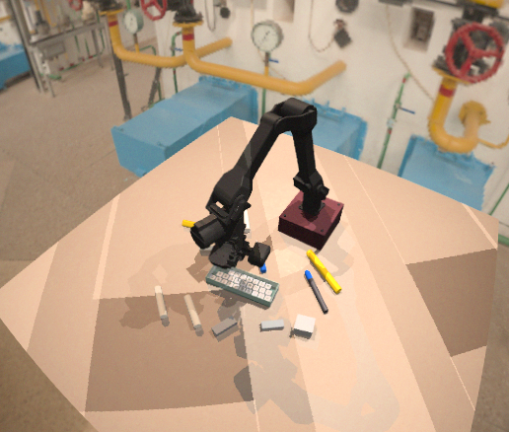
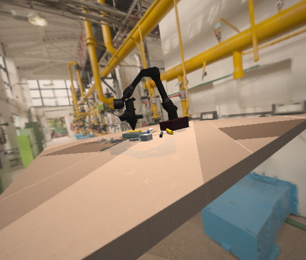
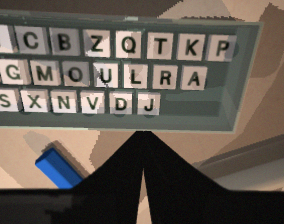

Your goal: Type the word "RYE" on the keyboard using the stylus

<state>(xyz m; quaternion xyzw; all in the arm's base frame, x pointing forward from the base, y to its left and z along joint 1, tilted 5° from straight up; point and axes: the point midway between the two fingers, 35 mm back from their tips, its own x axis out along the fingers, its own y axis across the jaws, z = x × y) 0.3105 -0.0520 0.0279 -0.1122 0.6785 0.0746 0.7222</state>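
My gripper tip is 11 cm past the blue stylus and 3 cm above it. The rest, counted from my gripper tip: grey block 2 cm ahead, 25 cm to the left, 3 cm below.
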